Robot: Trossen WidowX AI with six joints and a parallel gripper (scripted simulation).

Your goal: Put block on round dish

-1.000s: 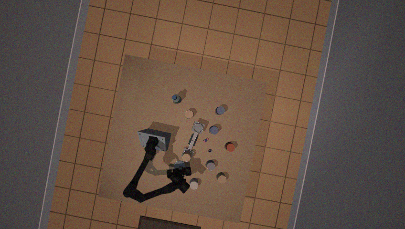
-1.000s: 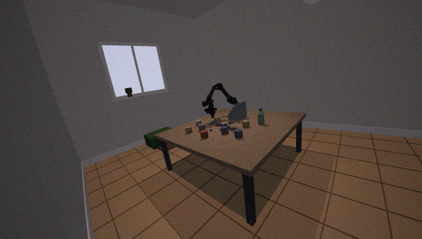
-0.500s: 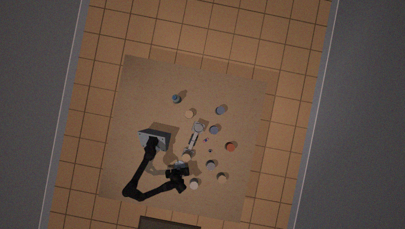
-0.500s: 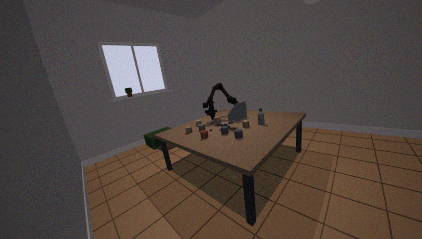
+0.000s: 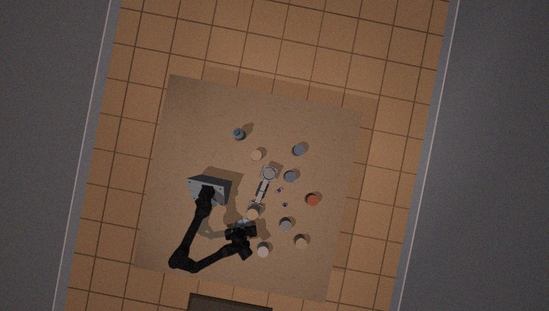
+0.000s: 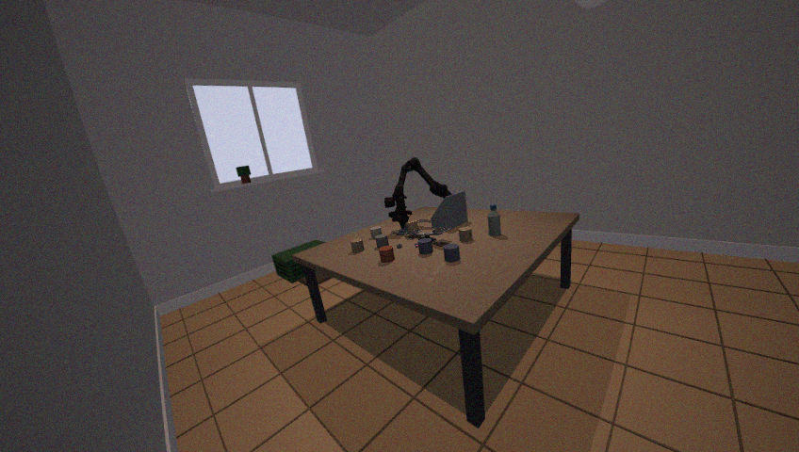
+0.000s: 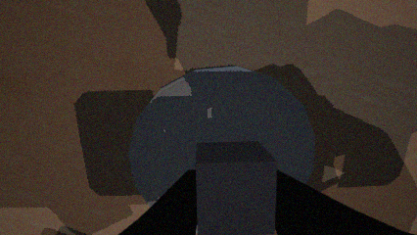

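My gripper tip is 20 mm above the round dish. From my gripper tip the other things lie so: grey cup (280 mm ahead, 70 mm to the left, 10 mm above); balance (250 mm to the left, 90 mm ahead, 10 mm above); whitish cup (140 mm ahead, 100 mm to the right, 10 mm above).
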